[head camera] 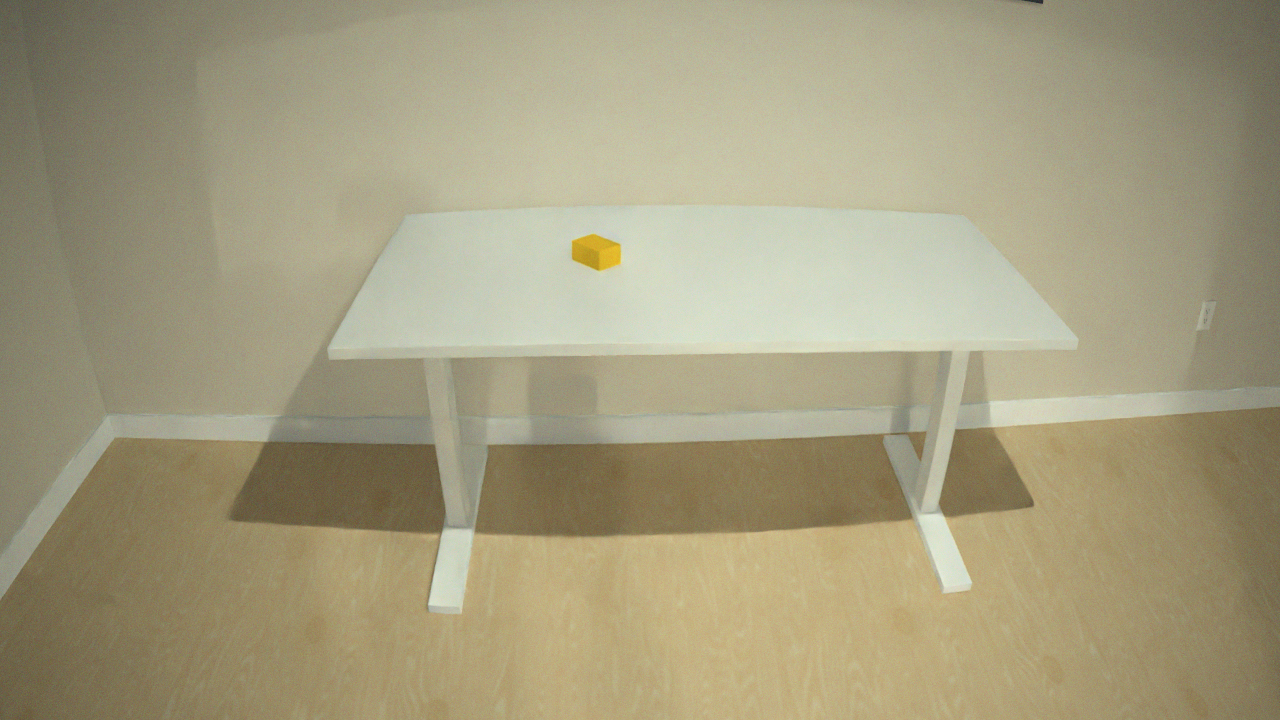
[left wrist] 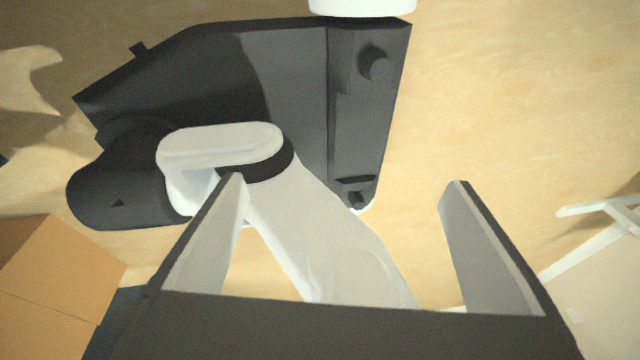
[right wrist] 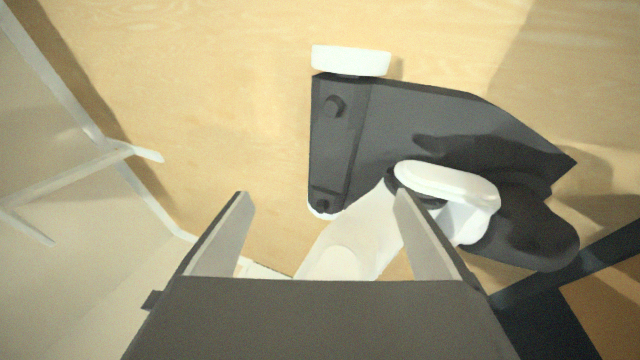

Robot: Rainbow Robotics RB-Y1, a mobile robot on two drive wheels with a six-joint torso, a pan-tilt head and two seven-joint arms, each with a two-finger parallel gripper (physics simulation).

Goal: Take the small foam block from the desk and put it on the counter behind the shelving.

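Places are measured from the robot's base along level axes (x ahead, y left, z up), in centimetres.
Where they show: left gripper, fingertip midpoint: [left wrist: 342, 189]; right gripper, fingertip midpoint: [right wrist: 321, 199].
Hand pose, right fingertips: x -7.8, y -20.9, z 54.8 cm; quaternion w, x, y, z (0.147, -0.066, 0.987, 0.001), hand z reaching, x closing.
Things, the pixels of their top centre, and the offset from my right fingertips. "*": a spot on its surface instead. Level surfaces: height alone.
- small foam block, middle of its top: [head camera: 596, 242] dx +180.2, dy +30.2, dz +21.8 cm
- white desk, its level: dz +17.3 cm
- dark shelving part, surface spot: [right wrist: 545, 320] * dx -119.1, dy +92.8, dz -47.1 cm
- brown box, surface spot: [right wrist: 610, 305] * dx -97.7, dy +50.0, dz -36.6 cm
The small foam block [head camera: 596, 252] is yellow and lies on the white desk [head camera: 760, 295], left of the desk's middle and toward its back, in the head view. My left gripper [left wrist: 342, 189] is open and empty, with my own base and arm behind its fingers in the left wrist view. My right gripper [right wrist: 321, 199] is open and empty in the right wrist view. Neither gripper shows in the head view, and both are away from the block. The counter does not show for certain in any view.
The desk stands against the beige wall [head camera: 716, 116]. In the left wrist view, an orange-brown box [left wrist: 65, 270] is at the lower left. In the right wrist view, a dark shelving part [right wrist: 545, 320] and a brown box [right wrist: 610, 305] are at the lower right.
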